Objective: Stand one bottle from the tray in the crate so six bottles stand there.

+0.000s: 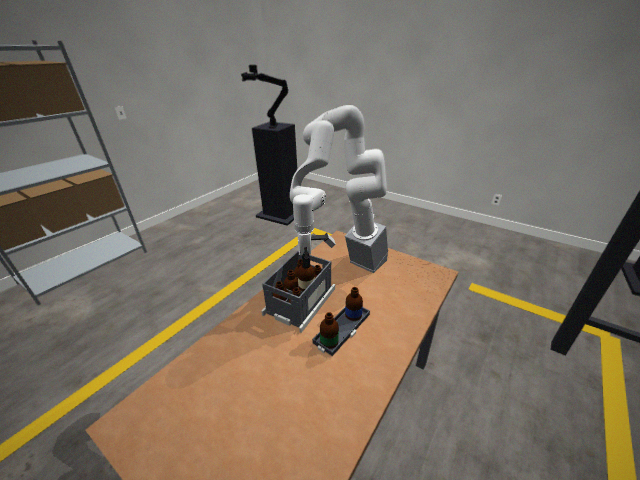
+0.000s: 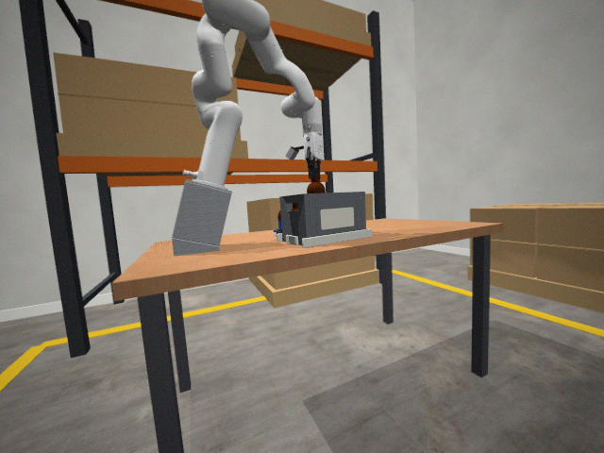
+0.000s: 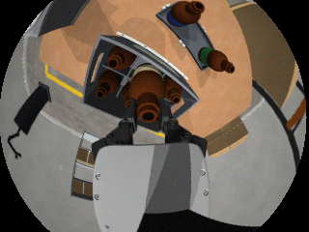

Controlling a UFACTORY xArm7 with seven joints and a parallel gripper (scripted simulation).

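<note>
The bottle lies 70 mm below my hand. Round my hand: crate: 40 mm to the right, 170 mm below; then dark tray: 60 mm ahead, 200 mm to the left, 250 mm below.
</note>
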